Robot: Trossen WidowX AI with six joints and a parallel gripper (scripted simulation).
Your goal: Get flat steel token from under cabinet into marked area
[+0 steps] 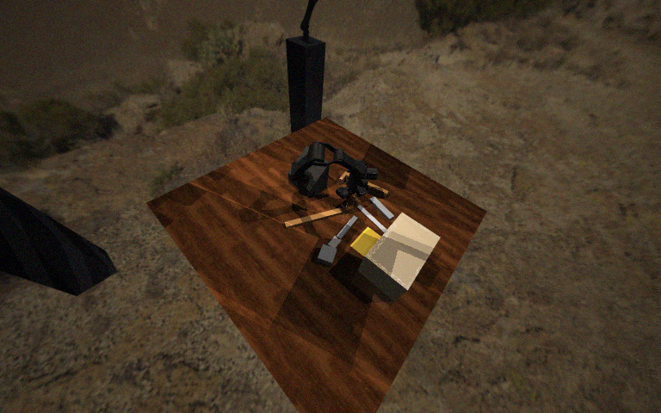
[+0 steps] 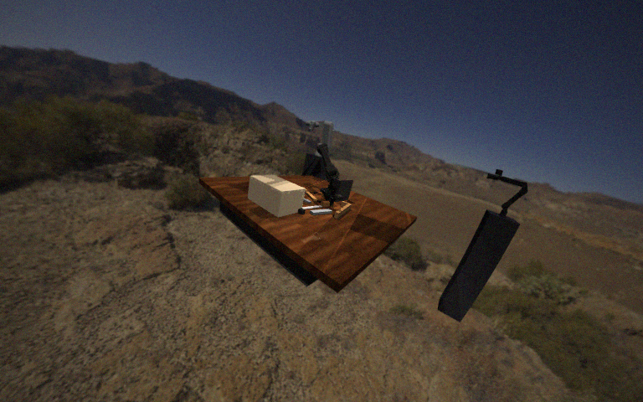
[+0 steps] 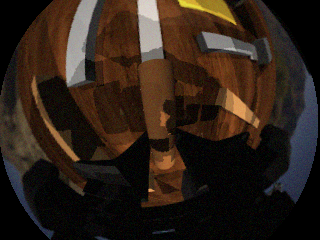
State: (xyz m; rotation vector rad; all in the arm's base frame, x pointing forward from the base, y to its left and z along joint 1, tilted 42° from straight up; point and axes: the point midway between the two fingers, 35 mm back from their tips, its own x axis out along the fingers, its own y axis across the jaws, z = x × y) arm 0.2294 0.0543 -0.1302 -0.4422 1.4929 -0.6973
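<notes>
Now: gripper tip 17 cm short of the grey bar and 7 cm to the right of it. Also, from my gripper tip: wooden stick (4 cm behind, 24 cm to the right); then grey block (15 cm ahead, 35 cm to the right, 1 cm above); then grey scraper (12 cm ahead, 22 cm to the right).
</notes>
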